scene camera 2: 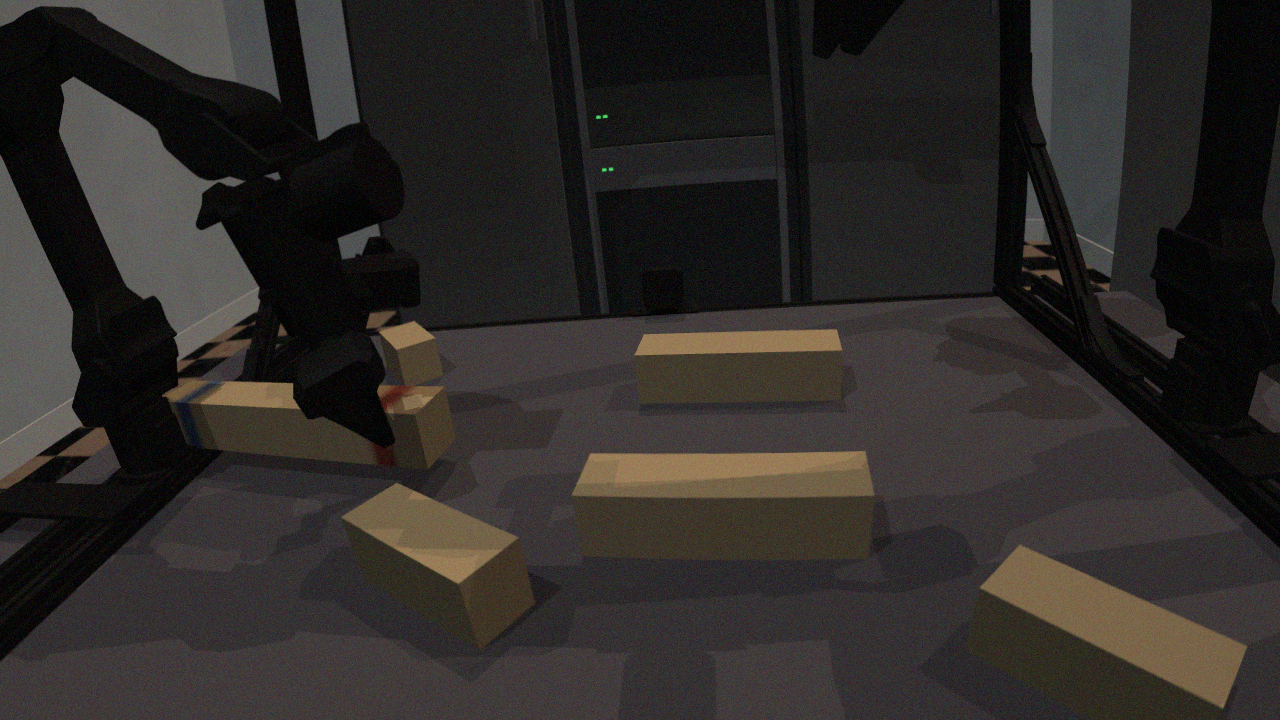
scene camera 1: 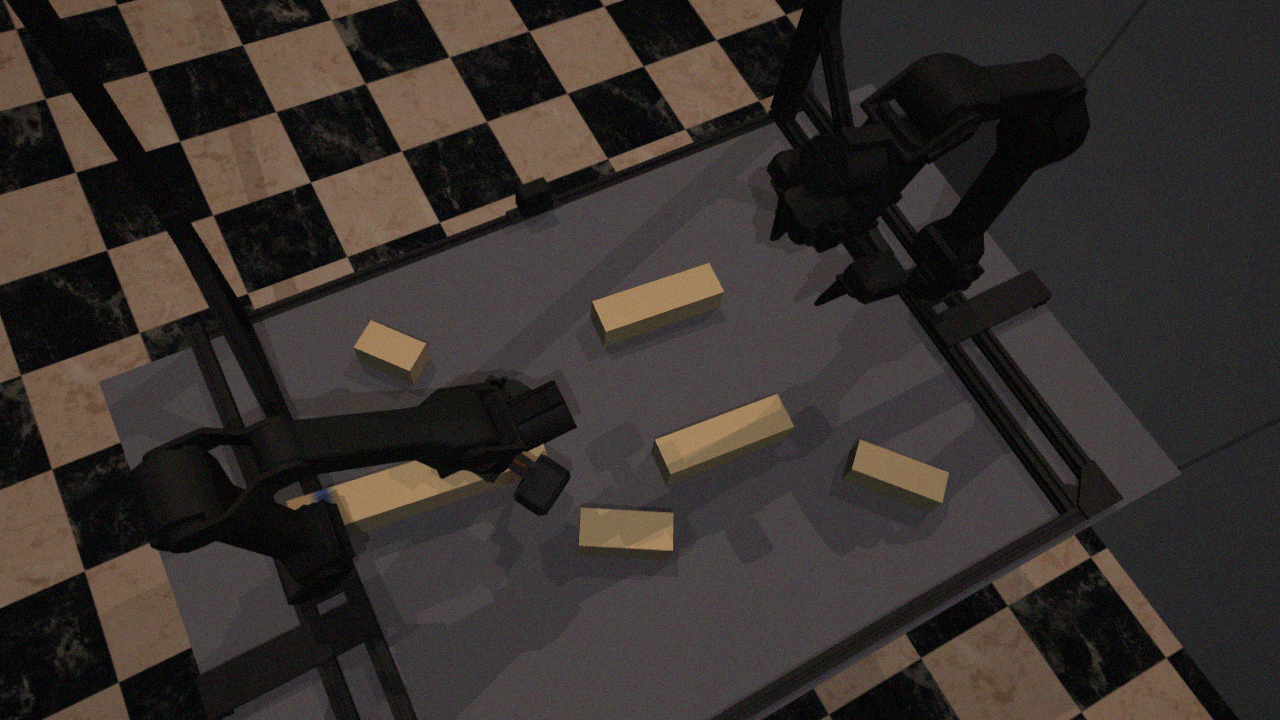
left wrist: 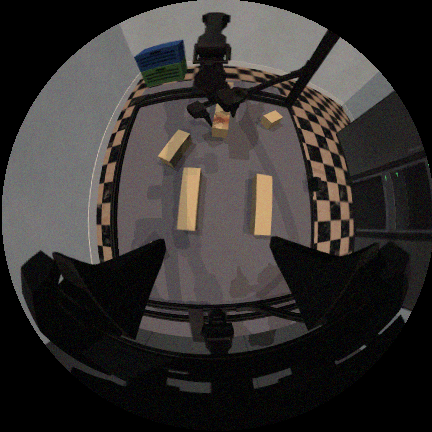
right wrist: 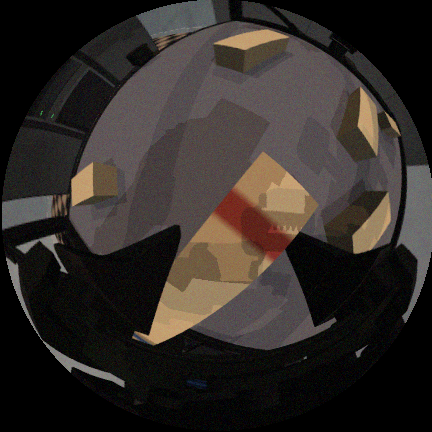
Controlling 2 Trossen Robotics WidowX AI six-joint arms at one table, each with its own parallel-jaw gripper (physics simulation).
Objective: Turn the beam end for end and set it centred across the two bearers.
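Frame: origin at the left arm's base, x back, y down, z right, level; centimetres.
Seen in the pictures: left gripper, fingertip midpoint: (scene camera 2: 833, 55) (scene camera 1: 795, 271) (left wrist: 218, 243); right gripper, fingertip midpoint: (scene camera 2: 383, 418) (left wrist: 222, 121) (right wrist: 232, 231); left arm's base, link origin: (scene camera 2: 1204, 413) (scene camera 1: 928, 284) (left wrist: 216, 315); right arm's base, link origin: (scene camera 2: 155, 463) (scene camera 1: 318, 573) (right wrist: 170, 337).
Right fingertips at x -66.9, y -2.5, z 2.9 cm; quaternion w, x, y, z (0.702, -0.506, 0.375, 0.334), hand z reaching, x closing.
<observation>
Offsets run from my right fingertips to a thing's top centre.
The long wooden beam @[dx -9.8, dy -2.4, dz +0.8 cm] (scene camera 1: 402, 490) (scene camera 2: 250, 420) (left wrist: 220, 131) (right wrist: 200, 295) lies low at the table, at the left in both scene views. Its blue band is at the picture-left end and its red band at the end toward the middle. My right gripper (scene camera 2: 393, 411) (right wrist: 232, 231) is shut on it near the red band, fingers diagonal across it. Two parallel blocks, the bearers, stand apart: the rear one @[dx +29.1, dy -0.3, dz +11.3 cm] (scene camera 1: 657, 300) (scene camera 2: 738, 367) (left wrist: 262, 205) and the front one @[dx +27.1, dy -0.3, dz -10.2 cm] (scene camera 1: 725, 438) (scene camera 2: 723, 510) (left wrist: 190, 200). My left gripper (scene camera 1: 798, 268) (scene camera 2: 838, 51) (left wrist: 218, 243) is open and empty, raised at the right.
Short blocks lie around: one @[dx -6.3, dy +0.0, dz +20.2 cm] (scene camera 1: 391, 351) (scene camera 2: 413, 353) (right wrist: 95, 184) behind the beam, one @[dx +9.6, dy -0.6, dz -15.5 cm] (scene camera 1: 626, 530) (scene camera 2: 438, 555) (left wrist: 175, 148) near the front bearer, one @[dx +45.1, dy +0.0, dz -24.8 cm] (scene camera 1: 897, 472) (scene camera 2: 1105, 626) at the front right. Dark frame rails edge the table.
</observation>
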